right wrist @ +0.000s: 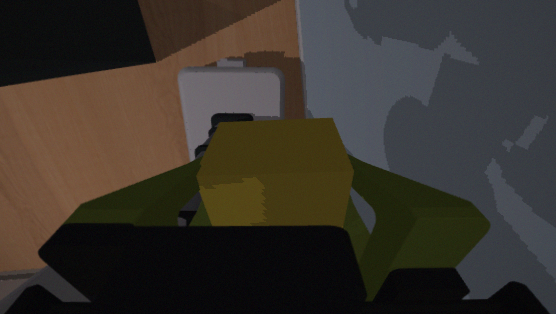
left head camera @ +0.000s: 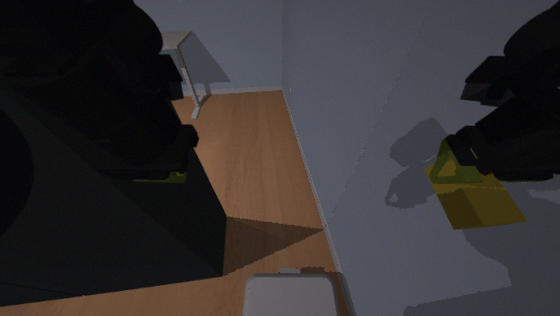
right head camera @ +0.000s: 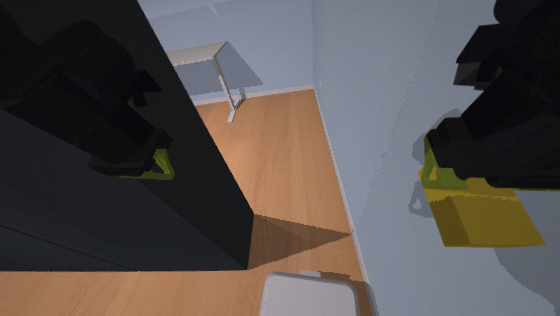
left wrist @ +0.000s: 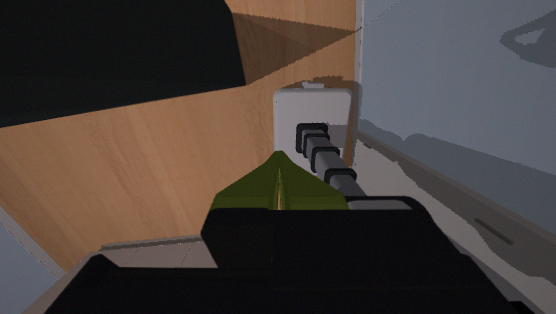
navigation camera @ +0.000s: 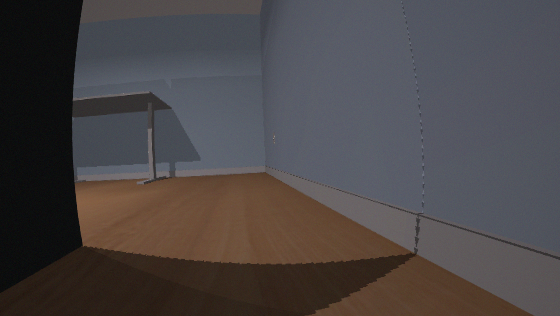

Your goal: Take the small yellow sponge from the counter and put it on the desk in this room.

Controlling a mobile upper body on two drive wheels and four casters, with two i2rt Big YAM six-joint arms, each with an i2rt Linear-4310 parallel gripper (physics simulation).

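Places are measured from the left arm's base along level axes (x back, y right, z up), in metres.
Pixels of known places: left gripper, fingertip midpoint: (left head camera: 184,179) (right head camera: 172,176) (left wrist: 278,157); right gripper, fingertip midpoint: (right wrist: 276,156) (left head camera: 448,179) (right head camera: 448,184).
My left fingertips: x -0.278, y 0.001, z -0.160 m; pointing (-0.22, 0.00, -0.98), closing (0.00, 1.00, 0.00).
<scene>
Behind a point stands the place of what it marks.
The yellow sponge (left head camera: 487,207) {x -0.213, y 0.440, z -0.134 m} (right head camera: 492,220) {x -0.215, y 0.449, z -0.133 m} (right wrist: 275,170) {x -0.290, y 0.448, z -0.116 m} is a block held between the green fingers of my right gripper (right wrist: 276,156) {x -0.279, y 0.448, z -0.159 m}, which is shut on it in the air beside the wall. My left gripper (left wrist: 278,157) {x -0.278, y 0.001, z -0.160 m} (right head camera: 167,172) {x -0.278, y 0.001, z -0.160 m} is shut and empty, in front of the dark cabinet. The desk, a light table (left head camera: 176,39) {x -2.548, y -1.077, z -0.460 m} (right head camera: 202,53) {x -2.486, y -1.209, z -0.460 m} (navigation camera: 117,102) {x -2.422, y -1.480, z -0.485 m} with T-shaped legs, stands at the far wall. Its left part is hidden behind the dark cabinet. The counter is not recognisable in these views.
A tall dark cabinet (left head camera: 150,240) {x -0.330, y -0.336, z -0.627 m} (right head camera: 150,220) {x -0.323, y -0.392, z -0.526 m} (navigation camera: 37,125) {x -0.689, y -0.293, z -1.089 m} stands close on the left. A blue-grey wall (left head camera: 345,75) {x -1.027, y 0.496, z -0.283 m} (right head camera: 365,65) {x -1.053, y 0.492, z -0.282 m} (navigation camera: 345,100) {x -0.992, y 0.501, z -1.011 m} runs along the right. Wooden floor (left head camera: 245,145) {x -1.721, y -0.269, z -1.409 m} (navigation camera: 210,215) {x -1.123, y -0.011, z -1.410 m} leads between them to the far wall. My light base (left head camera: 290,297) {x -0.204, y 0.222, z -1.150 m} (left wrist: 300,107) {x -0.207, y 0.142, z -1.150 m} shows low down.
</scene>
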